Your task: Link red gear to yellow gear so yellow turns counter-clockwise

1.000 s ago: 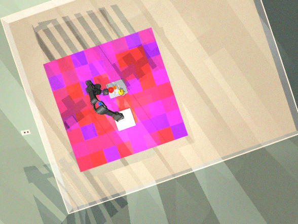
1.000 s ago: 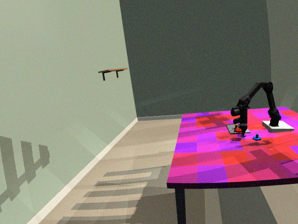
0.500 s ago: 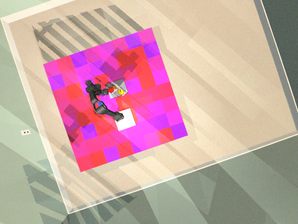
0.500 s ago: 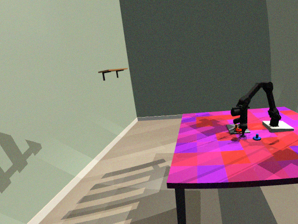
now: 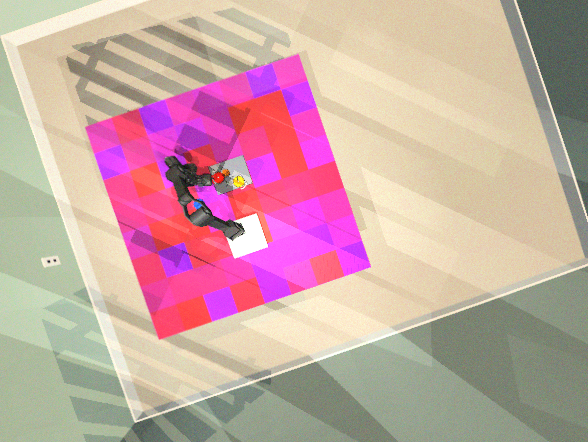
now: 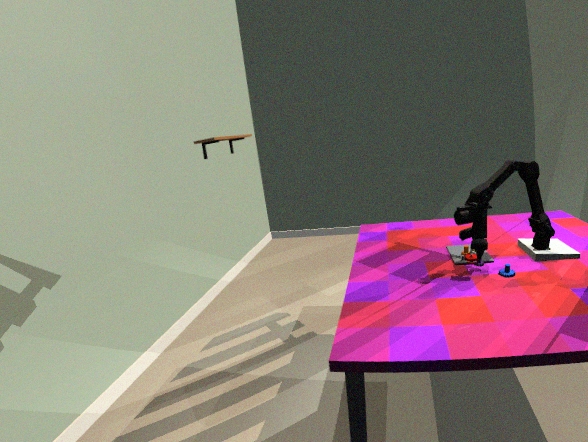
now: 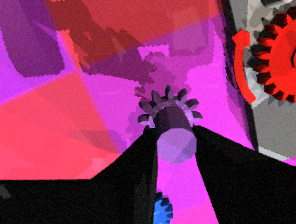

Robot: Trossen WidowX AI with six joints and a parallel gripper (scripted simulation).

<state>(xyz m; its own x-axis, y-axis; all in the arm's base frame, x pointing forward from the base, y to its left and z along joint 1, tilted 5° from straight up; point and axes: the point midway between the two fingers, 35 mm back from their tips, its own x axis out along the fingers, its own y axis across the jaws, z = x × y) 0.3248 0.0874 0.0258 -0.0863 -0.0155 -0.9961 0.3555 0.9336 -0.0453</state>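
Right now my gripper tip is 10 mm short of the orange gear, 150 mm to the left of it and 20 mm above it. Also, from my gripper tip: purple gear: 10 mm below; then blue gear: 90 mm behind, 70 mm to the left, 30 mm below; then red gear: 100 mm to the right, 30 mm below.
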